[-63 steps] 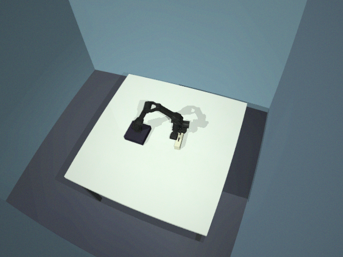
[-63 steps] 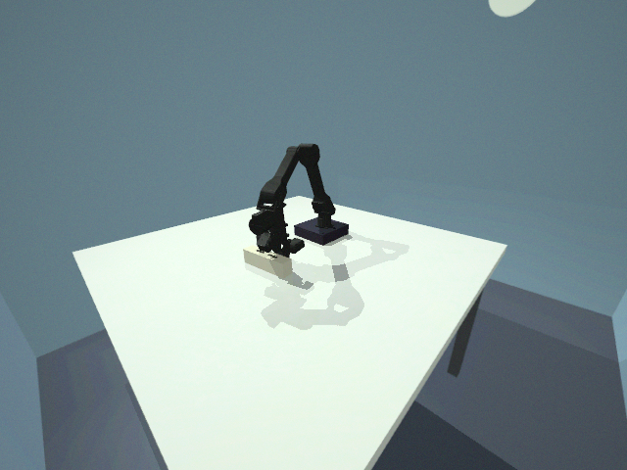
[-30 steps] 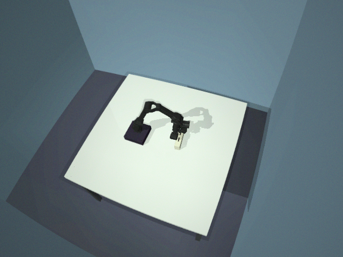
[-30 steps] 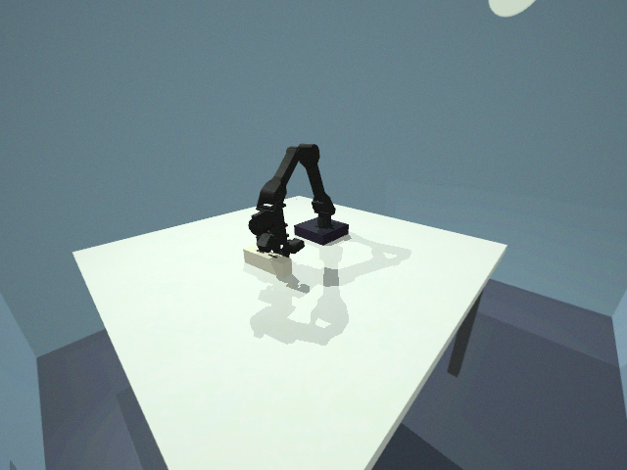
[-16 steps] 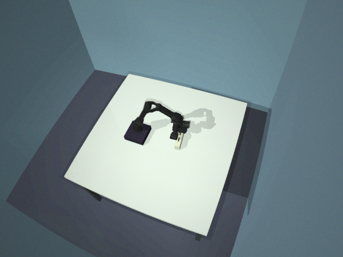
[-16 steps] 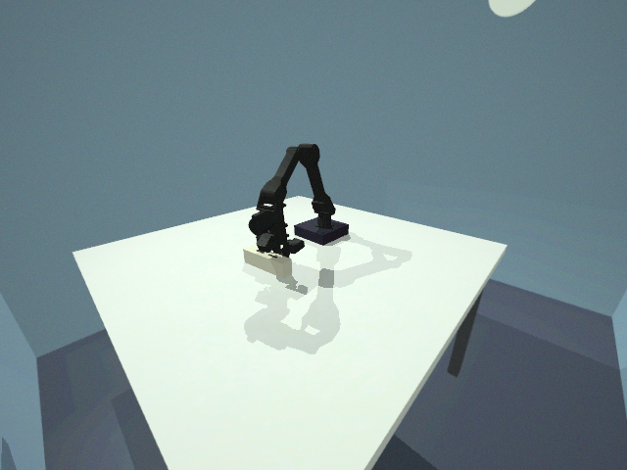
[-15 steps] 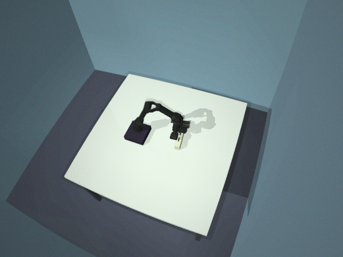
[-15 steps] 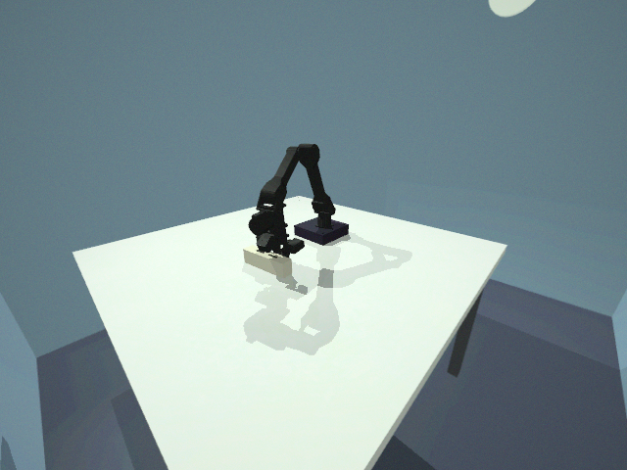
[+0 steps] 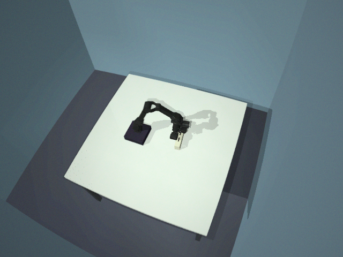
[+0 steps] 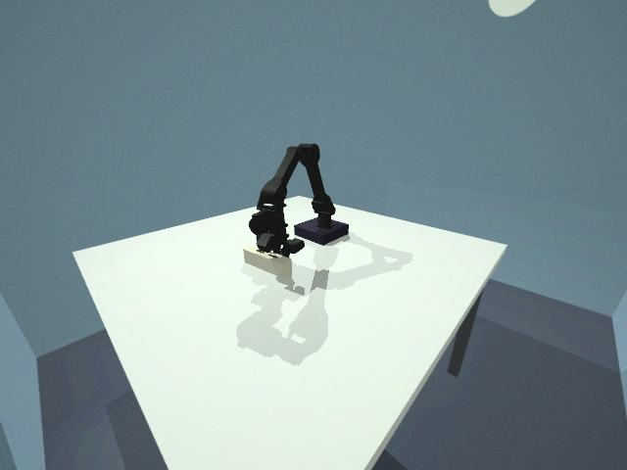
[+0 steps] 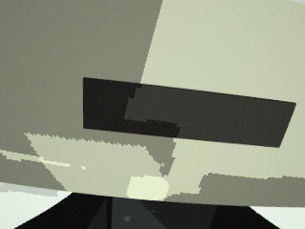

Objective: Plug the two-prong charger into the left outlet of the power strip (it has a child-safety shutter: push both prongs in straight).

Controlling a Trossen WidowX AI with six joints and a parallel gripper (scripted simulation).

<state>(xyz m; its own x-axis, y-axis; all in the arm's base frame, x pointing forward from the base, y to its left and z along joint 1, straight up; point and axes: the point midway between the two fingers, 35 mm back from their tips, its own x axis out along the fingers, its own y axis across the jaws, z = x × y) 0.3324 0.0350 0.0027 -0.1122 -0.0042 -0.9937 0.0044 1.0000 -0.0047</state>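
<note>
Right now the two-prong charger is 2 cm ahead of my gripper tip and 1 cm above it.
</note>
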